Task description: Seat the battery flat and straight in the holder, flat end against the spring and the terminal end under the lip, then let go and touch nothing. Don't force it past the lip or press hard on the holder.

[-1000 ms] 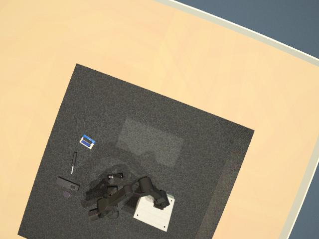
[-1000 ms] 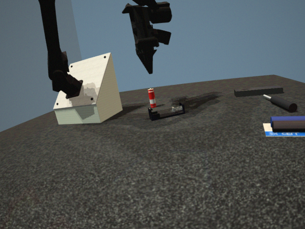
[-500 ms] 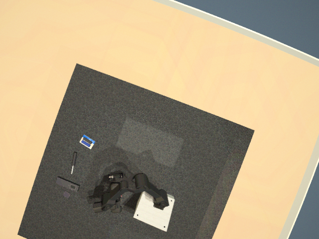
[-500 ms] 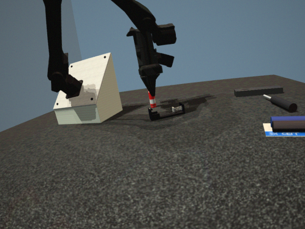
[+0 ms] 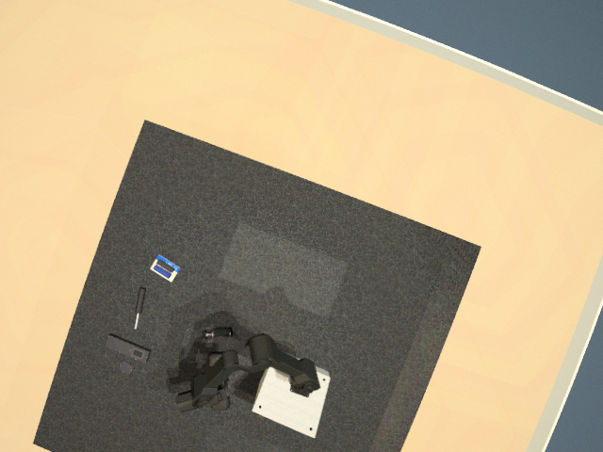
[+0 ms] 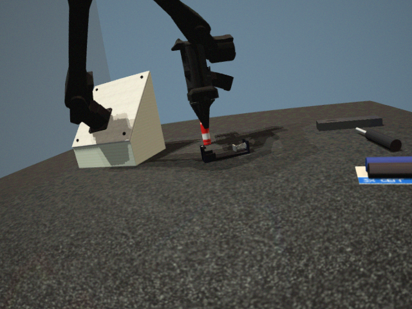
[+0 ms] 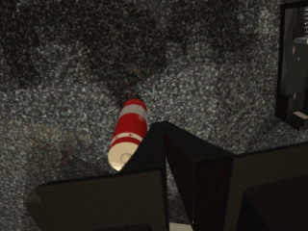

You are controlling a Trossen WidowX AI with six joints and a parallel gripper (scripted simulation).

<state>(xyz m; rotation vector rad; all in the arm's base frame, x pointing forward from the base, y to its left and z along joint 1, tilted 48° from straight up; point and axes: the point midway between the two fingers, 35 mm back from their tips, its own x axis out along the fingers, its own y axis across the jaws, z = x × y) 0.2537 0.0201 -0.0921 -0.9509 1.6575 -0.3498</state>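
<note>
The battery lies 10 mm to the left of my gripper tip, 10 mm below it and 10 mm behind it. From my gripper tip the other things lie so: screwdriver (360 mm ahead, 70 mm to the right, 30 mm below); dark flat bar (350 mm ahead, 80 mm to the left, 30 mm below).
</note>
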